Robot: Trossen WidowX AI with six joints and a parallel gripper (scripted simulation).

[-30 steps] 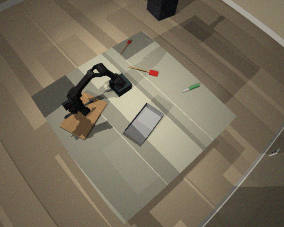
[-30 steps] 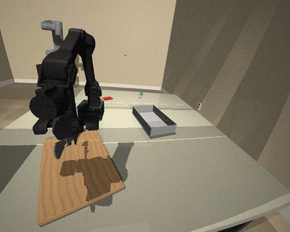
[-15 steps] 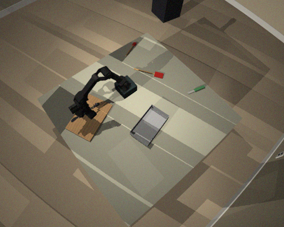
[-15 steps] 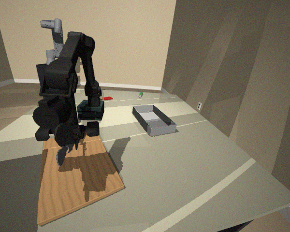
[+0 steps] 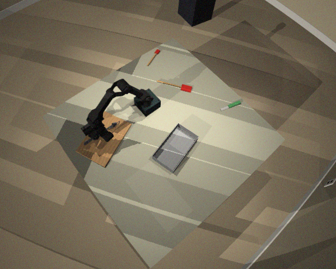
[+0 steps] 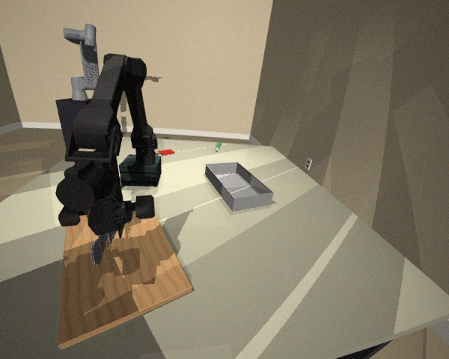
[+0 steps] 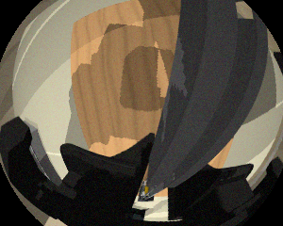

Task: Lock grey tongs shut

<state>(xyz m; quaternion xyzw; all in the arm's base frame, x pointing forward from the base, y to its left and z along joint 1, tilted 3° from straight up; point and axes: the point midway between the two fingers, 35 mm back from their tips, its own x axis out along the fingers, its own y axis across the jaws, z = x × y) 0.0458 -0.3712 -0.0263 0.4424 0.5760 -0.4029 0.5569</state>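
Now: gripper tip 4 cm above the wooden board. Round my gripper tip: grey roasting tin (33 cm ahead, 38 cm to the left, 2 cm below); then red spatula (10 cm behind, 69 cm to the left, 4 cm below).
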